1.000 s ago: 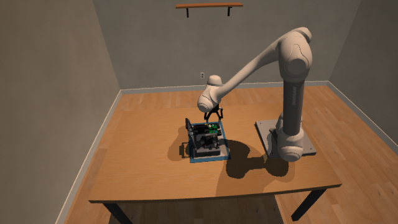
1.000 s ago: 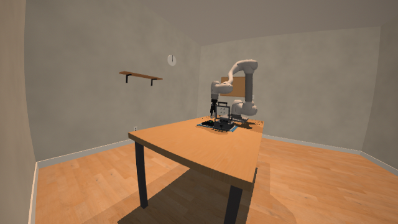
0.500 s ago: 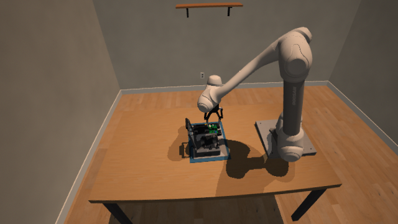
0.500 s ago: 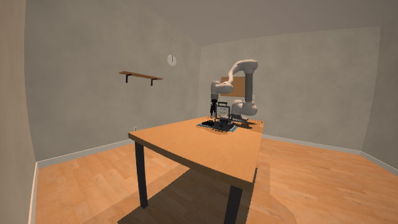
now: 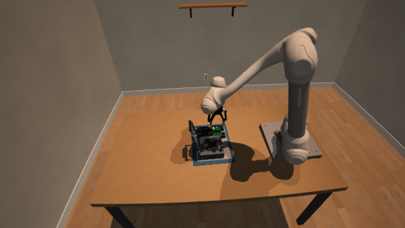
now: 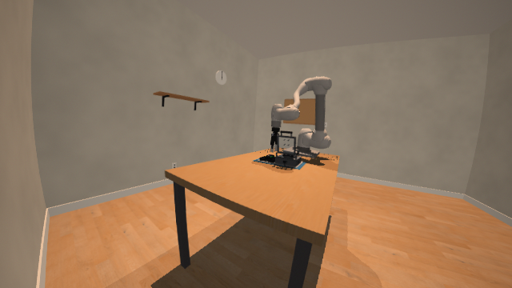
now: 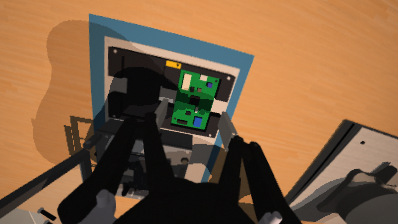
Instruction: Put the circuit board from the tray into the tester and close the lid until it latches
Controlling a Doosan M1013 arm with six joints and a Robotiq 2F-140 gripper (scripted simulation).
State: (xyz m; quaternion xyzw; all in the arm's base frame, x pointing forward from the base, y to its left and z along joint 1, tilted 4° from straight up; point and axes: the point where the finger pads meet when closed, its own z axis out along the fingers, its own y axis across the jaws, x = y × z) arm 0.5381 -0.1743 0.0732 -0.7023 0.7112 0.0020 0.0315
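Now: the green circuit board 70 mm below my hand. From my hand the other things lie so: dark block 230 mm to the left, 10 mm below; tester lid 190 mm ahead, 170 mm to the left, 90 mm above.
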